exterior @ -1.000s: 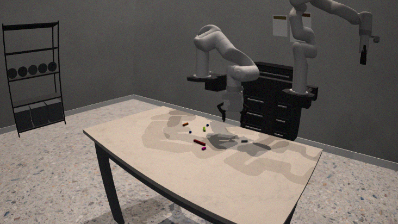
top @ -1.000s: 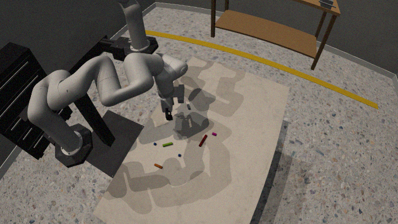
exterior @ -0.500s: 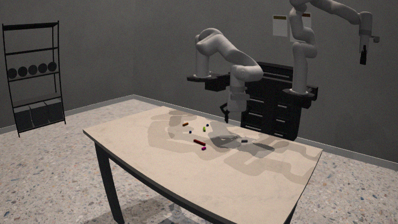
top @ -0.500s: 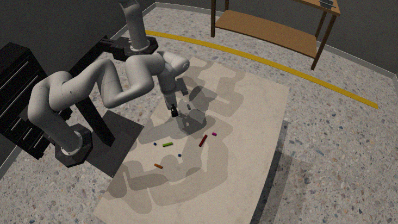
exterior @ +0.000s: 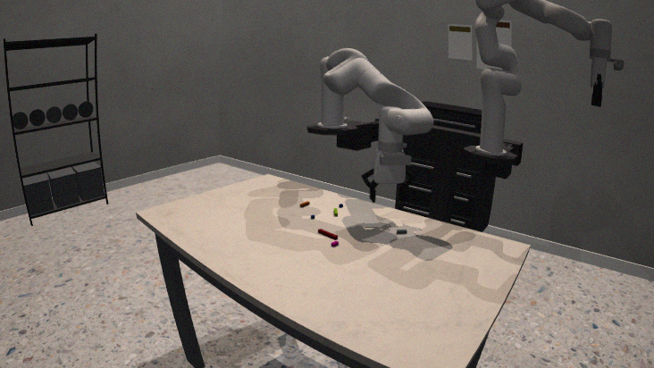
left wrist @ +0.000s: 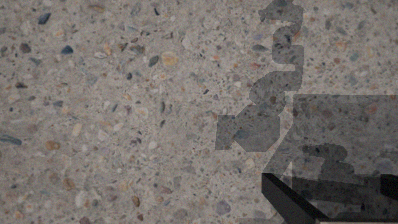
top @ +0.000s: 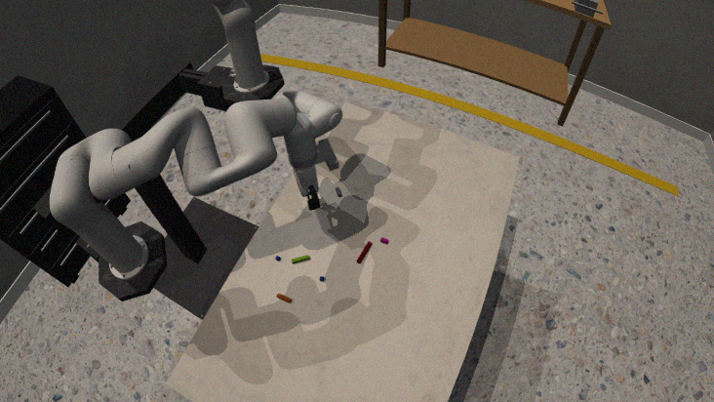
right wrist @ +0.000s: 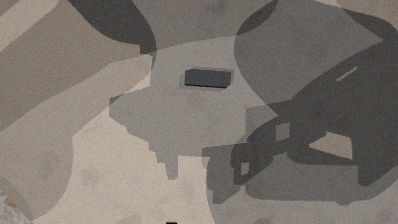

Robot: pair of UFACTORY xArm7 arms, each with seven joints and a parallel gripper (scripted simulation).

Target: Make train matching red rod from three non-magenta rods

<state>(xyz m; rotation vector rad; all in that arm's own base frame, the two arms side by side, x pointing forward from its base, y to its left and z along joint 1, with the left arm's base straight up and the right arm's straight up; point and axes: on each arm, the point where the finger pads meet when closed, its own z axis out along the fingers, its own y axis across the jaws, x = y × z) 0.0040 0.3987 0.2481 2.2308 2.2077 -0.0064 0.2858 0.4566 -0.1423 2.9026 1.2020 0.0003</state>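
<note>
My right hand is 80 mm to the right of the grey rod, 80 mm above it and 50 mm short of it. From my right hand the other things lie so: lime rod: 170 mm to the right, 80 mm below, 30 mm ahead; red rod: 190 mm ahead, 90 mm to the right, 80 mm below; magenta rod: 240 mm ahead, 80 mm below, 40 mm to the right.
</note>
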